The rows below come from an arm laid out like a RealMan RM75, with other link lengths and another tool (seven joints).
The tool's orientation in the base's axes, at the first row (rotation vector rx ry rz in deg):
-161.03, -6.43, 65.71
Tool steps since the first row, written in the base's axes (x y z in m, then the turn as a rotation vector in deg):
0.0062, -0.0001, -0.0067, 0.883, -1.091, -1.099
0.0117, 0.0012, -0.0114, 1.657, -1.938, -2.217
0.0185, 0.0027, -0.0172, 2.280, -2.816, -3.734
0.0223, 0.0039, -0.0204, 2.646, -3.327, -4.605
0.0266, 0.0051, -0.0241, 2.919, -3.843, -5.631
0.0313, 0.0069, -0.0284, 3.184, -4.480, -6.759
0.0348, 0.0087, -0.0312, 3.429, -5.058, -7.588
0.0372, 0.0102, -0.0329, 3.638, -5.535, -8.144
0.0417, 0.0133, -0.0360, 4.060, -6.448, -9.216
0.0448, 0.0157, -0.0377, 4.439, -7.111, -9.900
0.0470, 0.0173, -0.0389, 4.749, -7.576, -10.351
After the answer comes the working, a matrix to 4 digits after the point.
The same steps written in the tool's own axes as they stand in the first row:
0.0091, 0.0011, 0.0004, 1.274, 1.244, 0.087
0.0164, 0.0006, 0.0000, 2.509, 2.245, 0.281
0.0254, 0.0000, -0.0006, 3.911, 3.322, 0.863
0.0305, -0.0007, -0.0009, 4.720, 3.947, 1.190
0.0362, -0.0013, -0.0012, 5.570, 4.594, 1.692
0.0427, -0.0024, -0.0013, 6.473, 5.373, 2.264
0.0474, -0.0038, -0.0016, 7.160, 6.056, 2.642
0.0504, -0.0050, -0.0020, 7.643, 6.604, 2.858
0.0561, -0.0075, -0.0027, 8.588, 7.655, 3.261
0.0598, -0.0096, -0.0035, 9.261, 8.408, 3.436
0.0623, -0.0110, -0.0041, 9.745, 8.935, 3.508

The tool's axes in the first row as the columns of a matrix, in the base's axes (rounded; the answer above uses it unrounded):
0.7129, 0.0290, -0.7006
0.1074, -0.9919, 0.0683
-0.6929, -0.1239, -0.7103

